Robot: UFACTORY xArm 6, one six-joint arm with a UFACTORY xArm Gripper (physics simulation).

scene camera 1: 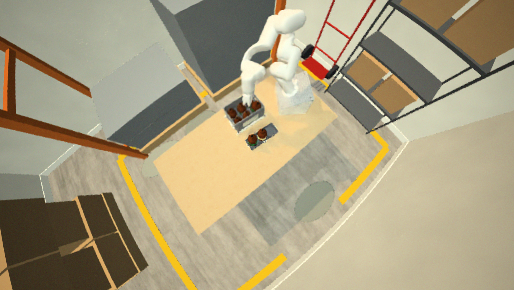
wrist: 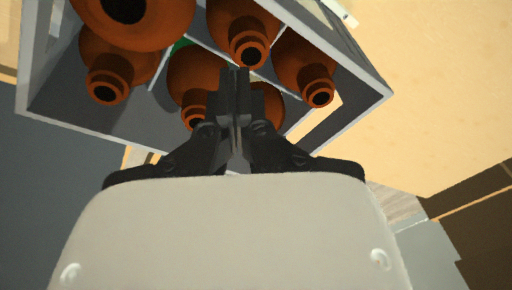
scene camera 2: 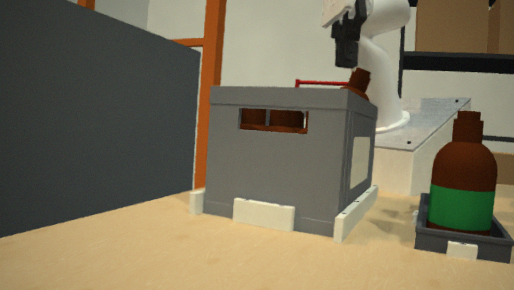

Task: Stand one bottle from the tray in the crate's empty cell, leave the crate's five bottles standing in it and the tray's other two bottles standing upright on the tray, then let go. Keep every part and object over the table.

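Where they show: gripper, fingertip midpoint: [scene camera 1: 249, 106] [wrist: 237, 88] [scene camera 2: 346, 66]; arm's base, origin of the base link: [scene camera 1: 289, 90] [scene camera 2: 385, 123].
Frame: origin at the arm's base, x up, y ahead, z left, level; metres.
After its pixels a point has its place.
The grey crate [scene camera 1: 260, 114] {x -0.069, y 0.303, z -0.066 m} [scene camera 2: 280, 165] {x -0.074, y 0.508, z -0.198 m} [wrist: 361, 104] {x 0.012, y 0.514, z -0.150 m} holds several brown bottles. One bottle [scene camera 1: 256, 105] {x 0.062, y 0.318, z -0.094 m} [scene camera 2: 359, 82] {x 0.057, y 0.321, z -0.096 m} [wrist: 167, 25] {x 0.046, y 0.322, z -0.112 m}, at the crate's end near the robot base on the tray side, rides high and leans, its neck above the rim. The other bottle necks sit lower in the wrist view. Two bottles stand upright on the small tray [scene camera 1: 271, 130] {x -0.147, y 0.328, z 0.077 m} [scene camera 2: 431, 242] {x -0.142, y 0.547, z -0.019 m}: a green-banded bottle [scene camera 1: 252, 139] {x -0.012, y 0.521, z 0.036 m} [scene camera 2: 462, 170] {x -0.060, y 0.542, z 0.008 m} and another bottle [scene camera 1: 262, 133] {x -0.009, y 0.439, z 0.063 m}. My gripper [scene camera 1: 247, 104] {x 0.075, y 0.366, z -0.122 m} [scene camera 2: 346, 66] {x 0.075, y 0.366, z -0.122 m} [wrist: 237, 88] {x 0.075, y 0.366, z -0.122 m} is shut and empty, above the crate; its fingers partly hide a bottle [wrist: 273, 106] {x -0.039, y 0.454, z -0.218 m}.
White blocks [scene camera 2: 263, 214] {x -0.136, y 0.516, z -0.214 m} stand against the crate's foot. The robot's base [scene camera 1: 296, 97] {x 0.019, y 0.036, z 0.085 m} stands at the table's back end. A large dark block [scene camera 1: 225, 45] [scene camera 2: 95, 120] rises behind the crate. A shelf rack and a red hand truck [scene camera 1: 315, 67] stand beyond the base.
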